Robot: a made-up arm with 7 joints.
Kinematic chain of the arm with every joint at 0, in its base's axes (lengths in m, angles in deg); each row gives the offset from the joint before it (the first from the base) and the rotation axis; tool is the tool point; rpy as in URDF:
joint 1: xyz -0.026 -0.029 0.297 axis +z
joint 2: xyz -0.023 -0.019 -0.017 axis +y
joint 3: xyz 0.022 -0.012 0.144 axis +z
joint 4: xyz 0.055 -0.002 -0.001 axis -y
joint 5: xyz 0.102 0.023 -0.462 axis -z
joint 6: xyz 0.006 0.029 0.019 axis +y
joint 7: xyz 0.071 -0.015 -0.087 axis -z
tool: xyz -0.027 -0.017 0.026 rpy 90 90 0
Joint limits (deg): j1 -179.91..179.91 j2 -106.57..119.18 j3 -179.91..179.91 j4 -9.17..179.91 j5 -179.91..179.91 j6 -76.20..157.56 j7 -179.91..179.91
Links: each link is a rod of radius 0.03 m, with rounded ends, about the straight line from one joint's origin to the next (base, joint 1, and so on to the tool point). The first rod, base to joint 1, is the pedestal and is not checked.
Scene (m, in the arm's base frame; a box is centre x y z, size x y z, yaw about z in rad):
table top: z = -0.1
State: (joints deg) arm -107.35 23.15 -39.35 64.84 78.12 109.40 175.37
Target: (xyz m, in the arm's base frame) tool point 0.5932 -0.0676 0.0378
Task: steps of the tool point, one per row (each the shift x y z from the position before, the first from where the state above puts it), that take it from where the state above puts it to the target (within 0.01 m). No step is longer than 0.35 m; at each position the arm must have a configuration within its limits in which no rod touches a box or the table.
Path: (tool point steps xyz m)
1: -0.0522 -0.0151 0.2469
2: 0.0146 0.0847 0.2606
3: 0.1109 0.1549 0.2177
4: 0.2084 0.1719 0.1249
5: 0.2726 0.1319 0.0015
6: 0.2753 0.0515 -0.1257
7: 0.2075 -0.0376 -0.2281
8: 0.0829 -0.1009 -0.2824
9: -0.0646 -0.1150 -0.2766

